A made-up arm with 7 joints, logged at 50 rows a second.
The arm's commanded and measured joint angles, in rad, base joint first. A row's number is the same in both.
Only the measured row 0 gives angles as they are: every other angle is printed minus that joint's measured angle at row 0.
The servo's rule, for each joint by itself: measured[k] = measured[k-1] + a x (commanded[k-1-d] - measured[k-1]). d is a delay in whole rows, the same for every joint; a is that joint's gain. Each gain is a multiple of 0.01, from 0.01 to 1. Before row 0 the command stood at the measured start. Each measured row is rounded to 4 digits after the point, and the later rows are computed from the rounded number. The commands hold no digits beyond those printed.
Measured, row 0:
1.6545, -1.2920, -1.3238, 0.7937, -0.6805, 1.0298, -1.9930
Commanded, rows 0 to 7:
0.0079, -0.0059, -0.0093, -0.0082, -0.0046, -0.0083, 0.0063
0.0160, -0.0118, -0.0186, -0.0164, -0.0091, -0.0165, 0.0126
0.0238, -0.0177, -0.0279, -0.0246, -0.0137, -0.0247, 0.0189
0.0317, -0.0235, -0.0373, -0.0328, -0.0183, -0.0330, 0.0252
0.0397, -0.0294, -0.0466, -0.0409, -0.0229, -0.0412, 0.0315
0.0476, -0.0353, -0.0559, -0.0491, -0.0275, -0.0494, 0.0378
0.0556, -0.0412, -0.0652, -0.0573, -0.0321, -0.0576, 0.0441
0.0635, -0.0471, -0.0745, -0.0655, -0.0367, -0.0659, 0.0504
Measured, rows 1 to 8:
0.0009, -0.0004, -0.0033, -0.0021, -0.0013, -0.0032, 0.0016
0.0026, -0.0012, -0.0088, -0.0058, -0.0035, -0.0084, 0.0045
0.0049, -0.0024, -0.0157, -0.0107, -0.0064, -0.0148, 0.0082
0.0078, -0.0039, -0.0235, -0.0164, -0.0097, -0.0219, 0.0126
0.0113, -0.0057, -0.0318, -0.0228, -0.0134, -0.0294, 0.0175
0.0153, -0.0078, -0.0405, -0.0296, -0.0173, -0.0372, 0.0228
0.0197, -0.0101, -0.0494, -0.0368, -0.0214, -0.0452, 0.0283
0.0245, -0.0127, -0.0584, -0.0443, -0.0257, -0.0533, 0.0340
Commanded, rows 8 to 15:
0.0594, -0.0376, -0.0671, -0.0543, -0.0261, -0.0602, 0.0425
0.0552, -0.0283, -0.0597, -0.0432, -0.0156, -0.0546, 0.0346
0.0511, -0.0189, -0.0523, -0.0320, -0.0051, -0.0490, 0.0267
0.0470, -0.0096, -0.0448, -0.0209, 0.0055, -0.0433, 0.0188
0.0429, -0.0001, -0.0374, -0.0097, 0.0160, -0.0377, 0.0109
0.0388, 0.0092, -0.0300, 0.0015, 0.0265, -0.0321, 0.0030
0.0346, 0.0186, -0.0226, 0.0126, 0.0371, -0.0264, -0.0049
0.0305, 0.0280, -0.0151, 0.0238, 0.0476, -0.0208, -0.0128
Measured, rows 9 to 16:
0.0283, -0.0144, -0.0615, -0.0469, -0.0258, -0.0560, 0.0362
0.0313, -0.0154, -0.0609, -0.0459, -0.0229, -0.0555, 0.0358
0.0335, -0.0156, -0.0578, -0.0423, -0.0179, -0.0530, 0.0334
0.0350, -0.0152, -0.0531, -0.0367, -0.0113, -0.0492, 0.0296
0.0359, -0.0141, -0.0474, -0.0297, -0.0037, -0.0447, 0.0247
0.0362, -0.0125, -0.0411, -0.0216, 0.0048, -0.0398, 0.0191
0.0360, -0.0103, -0.0344, -0.0127, 0.0138, -0.0346, 0.0129
0.0354, -0.0076, -0.0275, -0.0032, 0.0233, -0.0292, 0.0062

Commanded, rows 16 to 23:
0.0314, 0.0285, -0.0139, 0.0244, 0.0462, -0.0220, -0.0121
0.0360, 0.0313, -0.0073, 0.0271, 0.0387, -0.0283, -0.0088
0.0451, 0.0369, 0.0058, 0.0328, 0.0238, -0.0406, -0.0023
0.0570, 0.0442, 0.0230, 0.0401, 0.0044, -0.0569, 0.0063
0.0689, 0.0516, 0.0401, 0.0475, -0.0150, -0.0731, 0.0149
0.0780, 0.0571, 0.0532, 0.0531, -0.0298, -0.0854, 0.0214
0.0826, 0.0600, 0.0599, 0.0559, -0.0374, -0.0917, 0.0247
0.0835, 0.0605, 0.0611, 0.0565, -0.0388, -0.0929, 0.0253
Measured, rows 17 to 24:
0.0350, -0.0051, -0.0226, 0.0040, 0.0297, -0.0264, 0.0014
0.0351, -0.0026, -0.0171, 0.0100, 0.0322, -0.0271, -0.0013
0.0362, 0.0002, -0.0089, 0.0159, 0.0298, -0.0324, -0.0016
0.0385, 0.0033, 0.0026, 0.0222, 0.0227, -0.0420, 0.0005
0.0418, 0.0067, 0.0161, 0.0288, 0.0121, -0.0541, 0.0042
0.0458, 0.0102, 0.0295, 0.0351, 0.0004, -0.0663, 0.0087
0.0498, 0.0137, 0.0404, 0.0405, -0.0102, -0.0762, 0.0129
0.0535, 0.0170, 0.0479, 0.0447, -0.0182, -0.0827, 0.0161

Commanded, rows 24 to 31:
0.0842, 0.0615, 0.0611, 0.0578, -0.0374, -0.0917, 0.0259
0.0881, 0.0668, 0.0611, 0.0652, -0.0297, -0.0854, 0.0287
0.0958, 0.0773, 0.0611, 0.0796, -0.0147, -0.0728, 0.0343
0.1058, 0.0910, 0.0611, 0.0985, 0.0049, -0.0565, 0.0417
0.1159, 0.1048, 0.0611, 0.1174, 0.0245, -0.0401, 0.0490
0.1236, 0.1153, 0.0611, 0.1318, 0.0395, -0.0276, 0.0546
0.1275, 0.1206, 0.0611, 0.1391, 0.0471, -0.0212, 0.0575
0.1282, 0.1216, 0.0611, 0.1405, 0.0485, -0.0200, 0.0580
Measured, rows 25 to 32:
0.0569, 0.0201, 0.0527, 0.0481, -0.0236, -0.0862, 0.0186
0.0603, 0.0234, 0.0557, 0.0525, -0.0253, -0.0859, 0.0212
0.0642, 0.0272, 0.0576, 0.0595, -0.0223, -0.0808, 0.0246
0.0688, 0.0317, 0.0589, 0.0696, -0.0147, -0.0713, 0.0290
0.0740, 0.0368, 0.0597, 0.0820, -0.0037, -0.0591, 0.0342
0.0795, 0.0423, 0.0602, 0.0949, 0.0084, -0.0468, 0.0395
0.0848, 0.0478, 0.0605, 0.1064, 0.0192, -0.0368, 0.0442
0.0896, 0.0530, 0.0607, 0.1153, 0.0274, -0.0302, 0.0478

